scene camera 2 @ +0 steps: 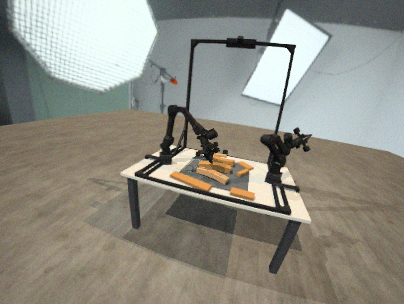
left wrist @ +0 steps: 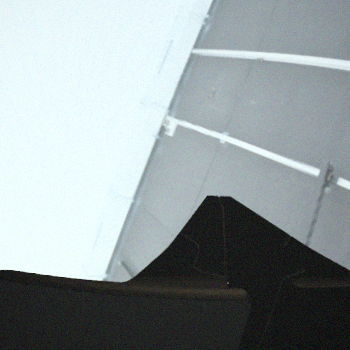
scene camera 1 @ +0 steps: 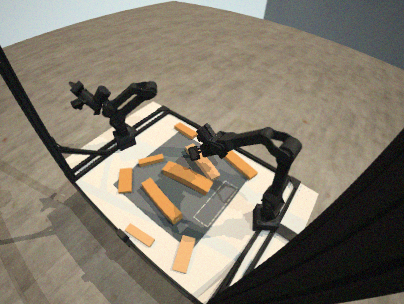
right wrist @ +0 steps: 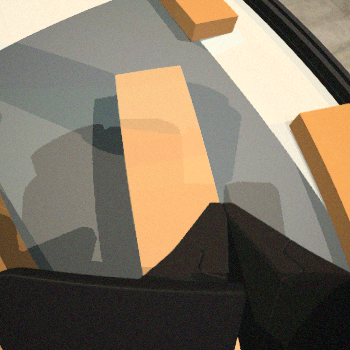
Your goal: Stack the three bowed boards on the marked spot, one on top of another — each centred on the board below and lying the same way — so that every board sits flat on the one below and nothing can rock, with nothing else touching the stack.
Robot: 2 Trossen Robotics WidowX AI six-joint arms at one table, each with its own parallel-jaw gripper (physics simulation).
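Places are measured from the left arm's base along level axes (x ahead, y left, z up), in metres.
Where they show: left gripper, between the fingertips: (scene camera 2: 311, 134) (left wrist: 216, 207) (scene camera 1: 69, 82); right gripper, between the fingertips: (scene camera 2: 212, 163) (scene camera 1: 205, 150) (right wrist: 219, 213); left arm's base, origin of its link: (scene camera 2: 274, 172) (scene camera 1: 122, 133); right arm's base, origin of its link: (scene camera 2: 165, 153) (scene camera 1: 268, 214).
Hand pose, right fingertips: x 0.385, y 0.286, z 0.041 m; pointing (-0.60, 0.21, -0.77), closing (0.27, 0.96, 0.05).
Things, the pixels of their top centre, and the offset from my right fingertips. "*": a spot on its surface instead.
- board, centre of its top: (scene camera 1: 160, 197) (scene camera 2: 221, 157) dx +0.074, dy -0.295, dz -0.059 m
- marked spot, a spot on its surface: (scene camera 1: 210, 200) * dx +0.190, dy -0.100, dz -0.110 m
- long orange plank, centre of its top: (scene camera 1: 234, 157) (scene camera 2: 190, 179) dx +0.066, dy +0.152, dz -0.085 m
The three bowed boards are orange and lie apart on the grey mat in scene camera 1: one board (scene camera 1: 161, 201) at the mat's near-left part, one (scene camera 1: 187, 178) near the middle, and one (scene camera 1: 207, 167) (scene camera 2: 212, 175) (right wrist: 160, 165) beyond it. The marked spot (scene camera 1: 210, 200), a pale rectangle outline, has no board on it. My right gripper (scene camera 1: 186, 154) (scene camera 2: 212, 161) (right wrist: 219, 213) is shut and empty above the far bowed board, partly covering it in scene camera 1. My left gripper (scene camera 1: 72, 83) (scene camera 2: 310, 135) (left wrist: 216, 207) is shut and empty, raised away from the table.
Around the bowed boards lie a long orange plank (scene camera 1: 241, 165) (scene camera 2: 191, 181) (right wrist: 327, 165) and shorter blocks (scene camera 1: 185, 130) (scene camera 1: 151, 160) (scene camera 1: 125, 180) (scene camera 1: 139, 235) (scene camera 1: 184, 254). Black rails edge the table, and a black overhead frame (scene camera 2: 210, 42) rises behind it in scene camera 2.
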